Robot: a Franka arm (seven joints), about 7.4 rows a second.
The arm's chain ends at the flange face. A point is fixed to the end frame.
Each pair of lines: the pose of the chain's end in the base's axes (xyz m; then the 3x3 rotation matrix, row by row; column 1 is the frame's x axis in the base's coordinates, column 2 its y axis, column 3 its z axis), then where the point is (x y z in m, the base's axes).
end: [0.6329 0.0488 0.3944], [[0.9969 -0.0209 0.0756], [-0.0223 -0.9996 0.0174], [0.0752 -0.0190 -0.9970]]
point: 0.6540 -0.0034 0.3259
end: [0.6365 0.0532 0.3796], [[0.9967 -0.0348 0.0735], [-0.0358 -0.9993 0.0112], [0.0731 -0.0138 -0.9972]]
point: 0.6567 0.0004 0.3113
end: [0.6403 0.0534 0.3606], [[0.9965 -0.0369 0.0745], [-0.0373 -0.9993 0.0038], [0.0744 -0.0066 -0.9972]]
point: 0.6604 0.0001 0.2927
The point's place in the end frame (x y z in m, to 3 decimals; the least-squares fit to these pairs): 0.017 0.053 0.069
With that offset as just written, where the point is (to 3 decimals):
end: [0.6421 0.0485 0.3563], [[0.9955 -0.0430 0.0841], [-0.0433 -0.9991 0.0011], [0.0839 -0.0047 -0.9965]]
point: 0.663 -0.005 0.289
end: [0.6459 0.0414 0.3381], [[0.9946 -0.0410 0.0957], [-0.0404 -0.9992 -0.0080], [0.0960 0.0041 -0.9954]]
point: 0.667 -0.013 0.271
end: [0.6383 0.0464 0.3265], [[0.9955 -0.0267 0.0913], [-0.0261 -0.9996 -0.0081], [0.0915 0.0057 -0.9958]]
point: 0.660 -0.008 0.260
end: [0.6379 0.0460 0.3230], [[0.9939 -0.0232 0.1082], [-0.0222 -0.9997 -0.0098], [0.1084 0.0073 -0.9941]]
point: 0.661 -0.008 0.257
